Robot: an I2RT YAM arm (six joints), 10 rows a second.
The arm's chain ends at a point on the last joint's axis. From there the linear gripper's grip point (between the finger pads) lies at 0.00 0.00 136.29 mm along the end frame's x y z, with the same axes.
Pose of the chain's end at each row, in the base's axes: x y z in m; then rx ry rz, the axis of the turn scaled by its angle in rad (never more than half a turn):
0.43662, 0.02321, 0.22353, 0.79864, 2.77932, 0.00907
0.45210, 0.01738, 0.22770, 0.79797, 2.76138, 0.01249
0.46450, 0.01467, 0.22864, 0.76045, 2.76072, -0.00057
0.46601, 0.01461, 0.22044, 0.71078, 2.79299, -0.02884
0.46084, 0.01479, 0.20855, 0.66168, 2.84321, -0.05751
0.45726, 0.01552, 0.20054, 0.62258, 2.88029, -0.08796
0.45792, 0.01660, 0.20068, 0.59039, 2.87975, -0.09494
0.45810, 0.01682, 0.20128, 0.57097, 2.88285, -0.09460
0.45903, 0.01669, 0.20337, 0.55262, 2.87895, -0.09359
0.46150, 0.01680, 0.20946, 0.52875, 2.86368, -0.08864
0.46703, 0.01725, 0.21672, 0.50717, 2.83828, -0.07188
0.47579, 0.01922, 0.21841, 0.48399, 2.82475, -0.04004
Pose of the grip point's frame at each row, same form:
0.46923, 0.01471, 0.09147, 0.79864, 2.77932, 0.00907
0.48699, 0.00851, 0.09625, 0.79797, 2.76138, 0.01249
0.50055, 0.00468, 0.09758, 0.76045, 2.76072, -0.00057
0.49923, 0.00339, 0.08874, 0.71078, 2.79299, -0.02884
0.48884, 0.00283, 0.07570, 0.66168, 2.84321, -0.05751
0.48116, 0.00211, 0.06703, 0.62258, 2.88029, -0.08796
0.48274, 0.00262, 0.06740, 0.59039, 2.87975, -0.09494
0.48312, 0.00302, 0.06802, 0.57097, 2.88285, -0.09460
0.48511, 0.00293, 0.07031, 0.55262, 2.87895, -0.09359
0.49031, 0.00316, 0.07695, 0.52875, 2.86368, -0.08864
0.50001, 0.00457, 0.08509, 0.50717, 2.83828, -0.07188
0.51168, 0.00928, 0.08731, 0.48399, 2.82475, -0.04004

